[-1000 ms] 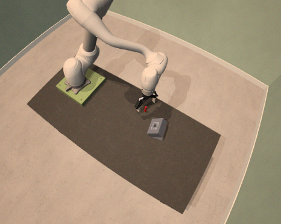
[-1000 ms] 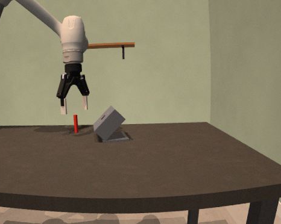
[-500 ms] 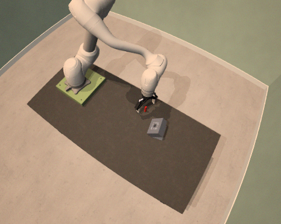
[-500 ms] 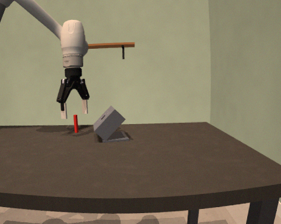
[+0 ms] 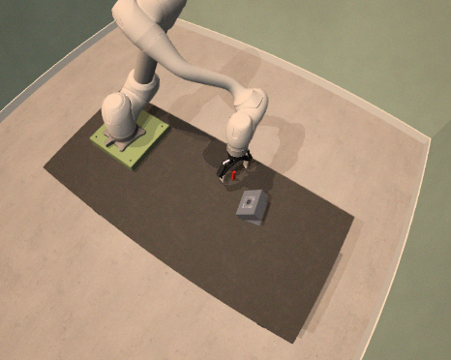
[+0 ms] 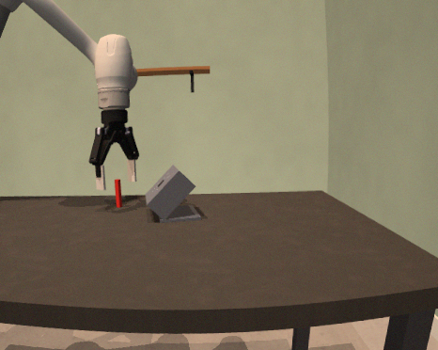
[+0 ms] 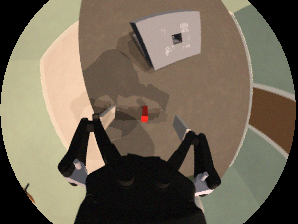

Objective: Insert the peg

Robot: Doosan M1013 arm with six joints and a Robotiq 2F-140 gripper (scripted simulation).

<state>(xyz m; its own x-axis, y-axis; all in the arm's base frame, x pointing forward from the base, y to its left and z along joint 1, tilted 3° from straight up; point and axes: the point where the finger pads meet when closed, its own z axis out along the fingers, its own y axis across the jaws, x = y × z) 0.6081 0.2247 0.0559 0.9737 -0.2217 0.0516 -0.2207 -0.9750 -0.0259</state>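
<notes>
My hand is 4 cm above the red peg.
</notes>
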